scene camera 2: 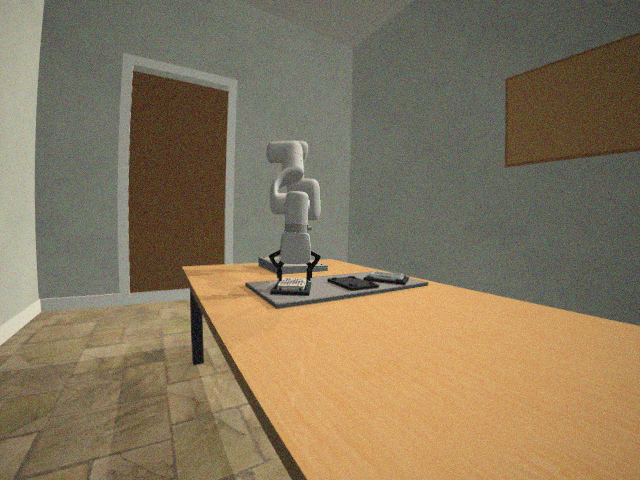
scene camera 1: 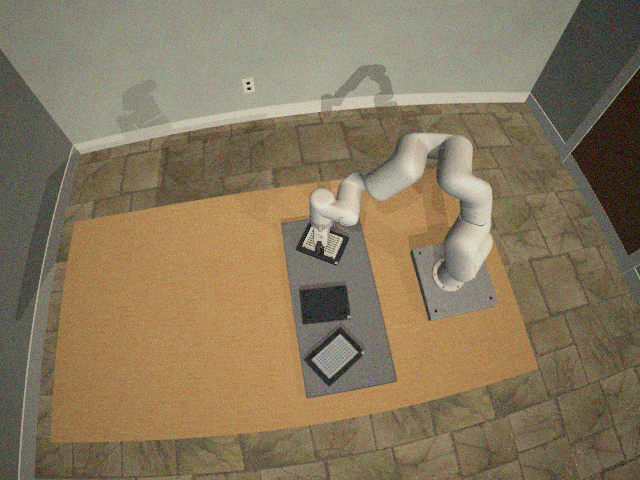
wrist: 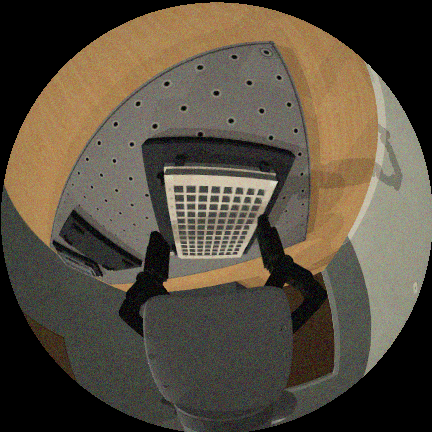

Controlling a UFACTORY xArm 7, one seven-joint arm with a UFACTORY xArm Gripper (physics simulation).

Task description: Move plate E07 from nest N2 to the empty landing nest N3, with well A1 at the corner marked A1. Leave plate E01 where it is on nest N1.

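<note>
A cream well plate sits in a black nest. My gripper is open and empty, pointing down, with one finger toward each long side of this plate, near its robot-side end. Contact cannot be told. The empty black nest is in the middle of the row. A pale grey well plate sits in a turned black nest at the other end. Plate and nest labels are not readable; each nest shows a small pale corner mark in scene camera 1.
The nests stand on a grey perforated board on the wooden table. The robot's base plate lies beside the board. The other two nests are both on the same side of the gripper.
</note>
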